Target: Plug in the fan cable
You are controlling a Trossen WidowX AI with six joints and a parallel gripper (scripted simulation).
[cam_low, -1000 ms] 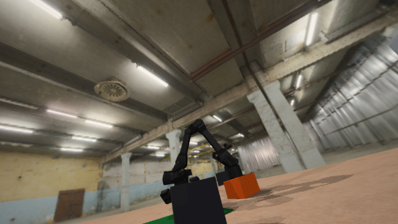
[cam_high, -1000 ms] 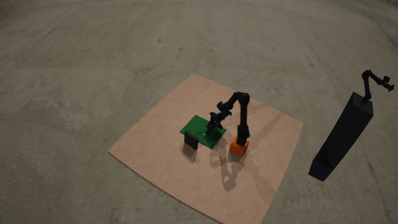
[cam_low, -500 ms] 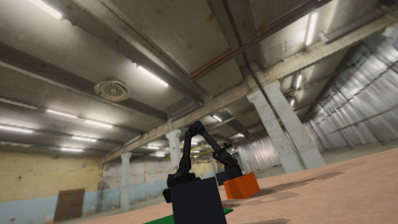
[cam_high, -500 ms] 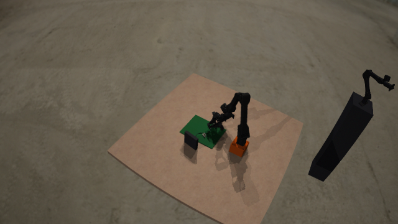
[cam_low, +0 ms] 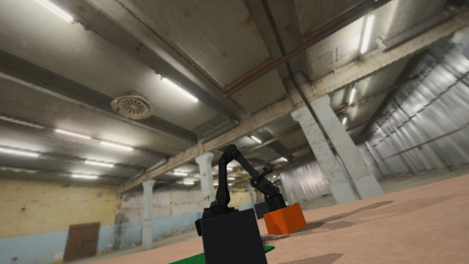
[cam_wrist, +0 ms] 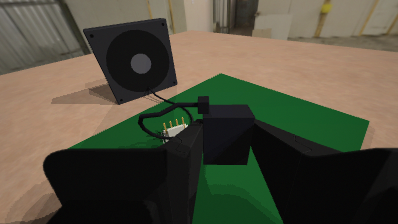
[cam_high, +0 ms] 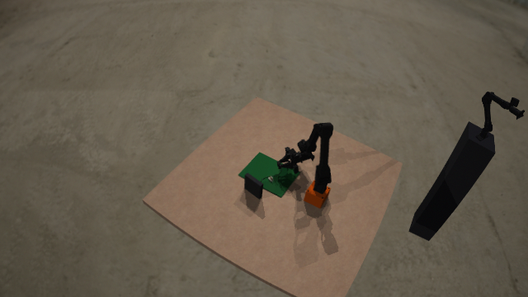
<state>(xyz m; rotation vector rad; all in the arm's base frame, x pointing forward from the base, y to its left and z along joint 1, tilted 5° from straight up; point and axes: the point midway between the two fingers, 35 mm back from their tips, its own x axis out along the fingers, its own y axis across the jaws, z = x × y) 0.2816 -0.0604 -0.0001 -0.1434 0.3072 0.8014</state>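
Now: the green board 8 cm below my gripper tip, 4 cm to the left of it and 3 cm ahead of it. Round my gripper tip: black fan 21 cm to the left, 3 cm ahead, 1 cm below; black fan plug 1 cm below; white four-pin header 8 cm to the left, 7 cm below.
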